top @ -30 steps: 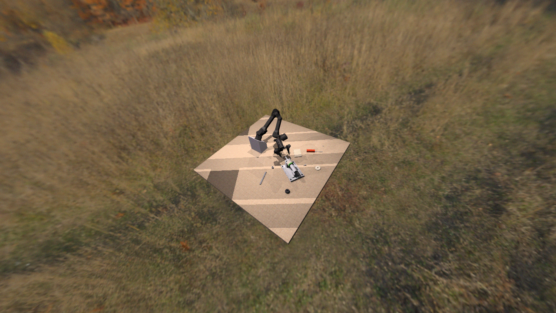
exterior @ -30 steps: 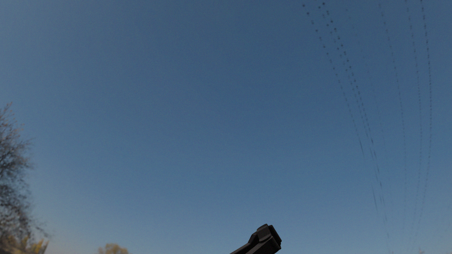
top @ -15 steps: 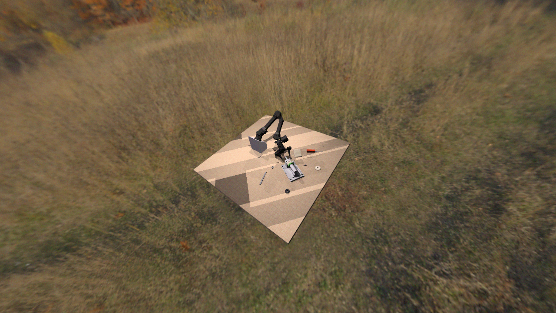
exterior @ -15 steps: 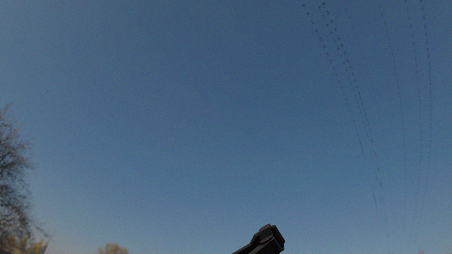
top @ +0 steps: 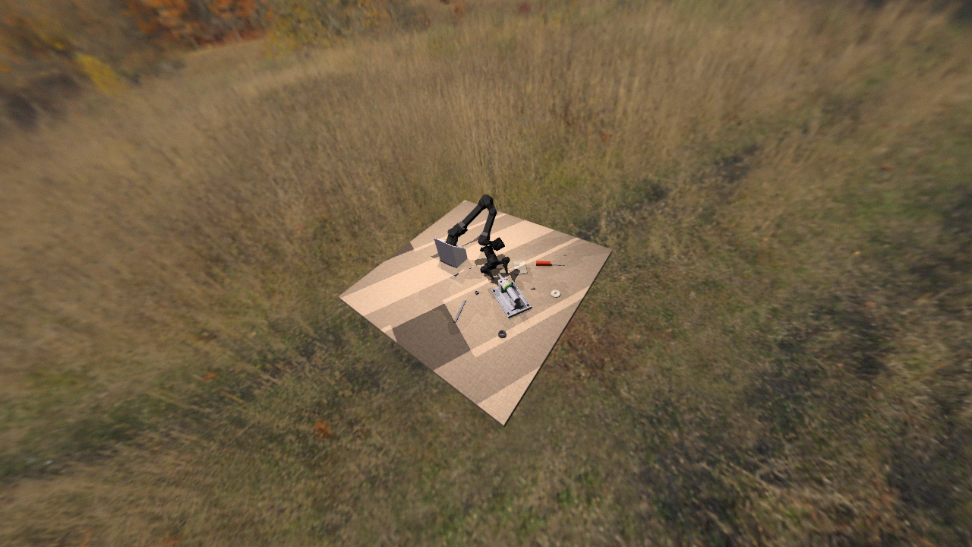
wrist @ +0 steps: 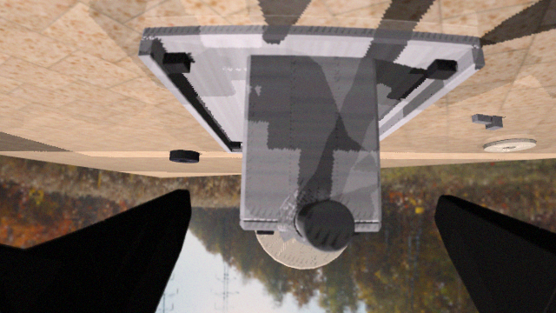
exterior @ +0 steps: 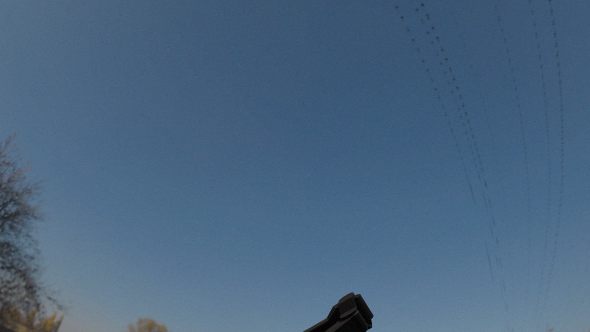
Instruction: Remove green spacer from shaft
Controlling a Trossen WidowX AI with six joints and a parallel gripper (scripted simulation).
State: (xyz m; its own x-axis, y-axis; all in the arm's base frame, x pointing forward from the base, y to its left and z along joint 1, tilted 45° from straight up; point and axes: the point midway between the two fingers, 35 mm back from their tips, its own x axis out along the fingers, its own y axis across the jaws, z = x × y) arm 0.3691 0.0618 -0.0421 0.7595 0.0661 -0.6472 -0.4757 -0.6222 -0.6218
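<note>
My gripper tip is 50 mm short of the shaft, 30 mm to the left of it and 10 mm below it. Round my gripper tip: black ring 210 mm ahead, 280 mm to the right, 70 mm below; green spacer 90 mm ahead, 50 mm to the right, 10 mm above.
</note>
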